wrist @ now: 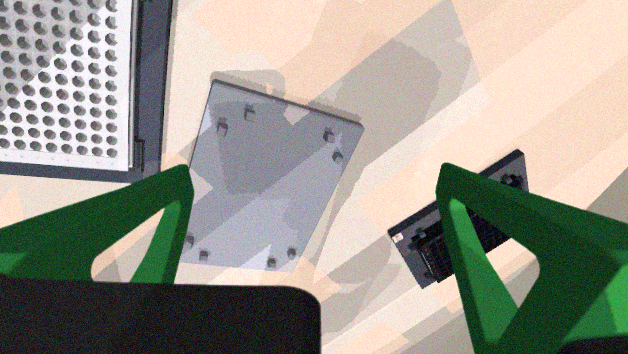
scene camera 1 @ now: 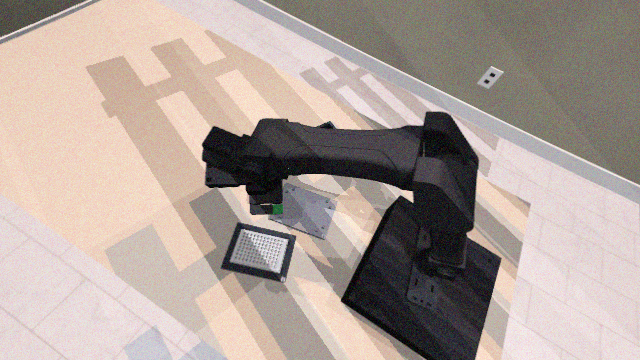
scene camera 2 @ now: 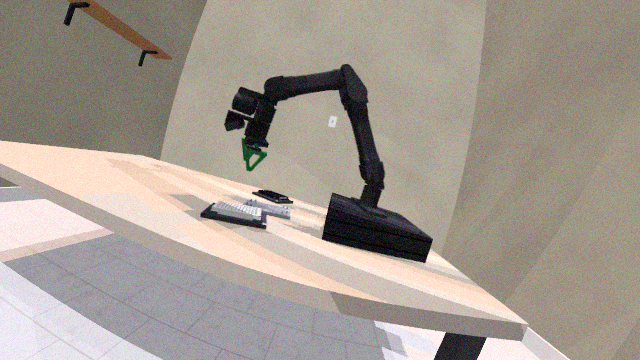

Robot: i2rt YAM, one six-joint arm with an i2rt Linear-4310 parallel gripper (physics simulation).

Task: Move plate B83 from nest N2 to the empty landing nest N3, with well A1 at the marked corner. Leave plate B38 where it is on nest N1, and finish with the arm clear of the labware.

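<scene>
A white well plate (scene camera 1: 260,250) (scene camera 2: 237,208) (wrist: 60,75) sits in a dark nest (scene camera 1: 254,273) (wrist: 152,75). The empty grey nest (scene camera 1: 305,210) (scene camera 2: 277,210) (wrist: 265,215), with small upright posts, lies beside it. A black plate (scene camera 2: 274,195) (wrist: 437,257) sits in another dark nest (wrist: 407,250), partly behind one finger in the wrist view and mostly hidden by the arm in scene camera 1. Plate and nest names are not readable. My gripper (scene camera 2: 254,168) (wrist: 314,177) is open and empty, high above the table; in the wrist view the grey nest shows between its fingers.
The arm's black base box (scene camera 1: 380,300) (scene camera 2: 375,227) stands on the table (scene camera 2: 310,265), to the right of the nests in both scene views. The arm link (scene camera 1: 350,152) (scene camera 2: 310,83) reaches over the nests. A wall shelf (scene camera 2: 120,27) is far off at the upper left.
</scene>
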